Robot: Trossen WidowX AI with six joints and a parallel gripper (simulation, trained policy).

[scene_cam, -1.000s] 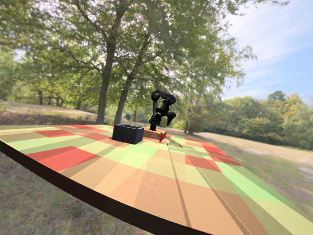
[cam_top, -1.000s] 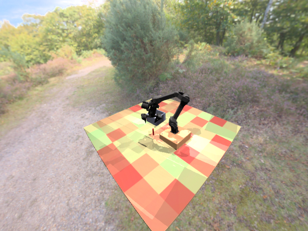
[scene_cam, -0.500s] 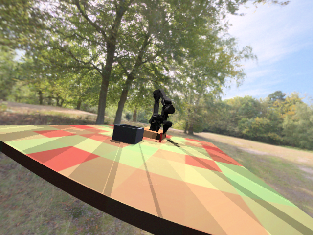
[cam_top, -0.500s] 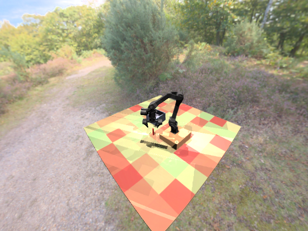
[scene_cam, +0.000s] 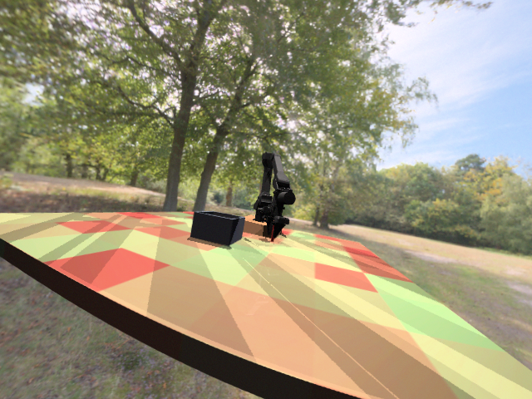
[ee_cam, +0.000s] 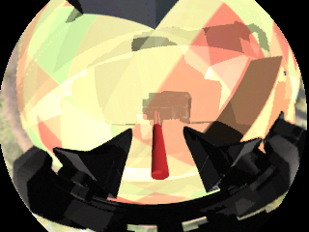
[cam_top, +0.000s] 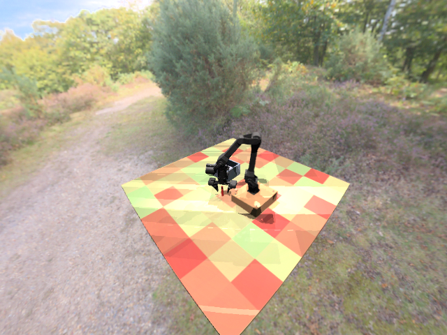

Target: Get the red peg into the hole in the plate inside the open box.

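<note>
The light plate is 18 cm to the right of my gripper tip, 17 cm ahead of it and 2 cm above it. Also, from my gripper tip: grey box (18 cm to the right, 17 cm ahead); red peg (2 cm above, 1 cm to the left).
</note>
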